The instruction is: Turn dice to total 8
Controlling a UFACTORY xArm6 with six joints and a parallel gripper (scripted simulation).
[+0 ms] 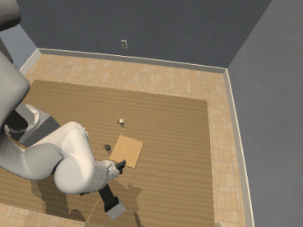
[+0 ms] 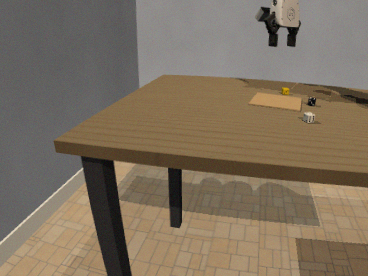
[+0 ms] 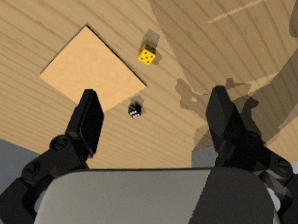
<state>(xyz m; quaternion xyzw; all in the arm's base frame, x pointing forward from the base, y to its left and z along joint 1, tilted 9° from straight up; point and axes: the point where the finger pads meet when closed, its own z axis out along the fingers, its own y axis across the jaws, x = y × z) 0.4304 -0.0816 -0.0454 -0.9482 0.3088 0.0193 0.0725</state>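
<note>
Right now my hand is 20 mm past the yellow die, 30 mm to the right of it and 150 mm above it. The rest, counted from my hand: black die: 110 mm behind, 130 mm to the left, 150 mm below; tan mat: 10 mm behind, 140 mm to the left, 160 mm below; white die: 90 mm behind, 280 mm to the left, 150 mm below.
</note>
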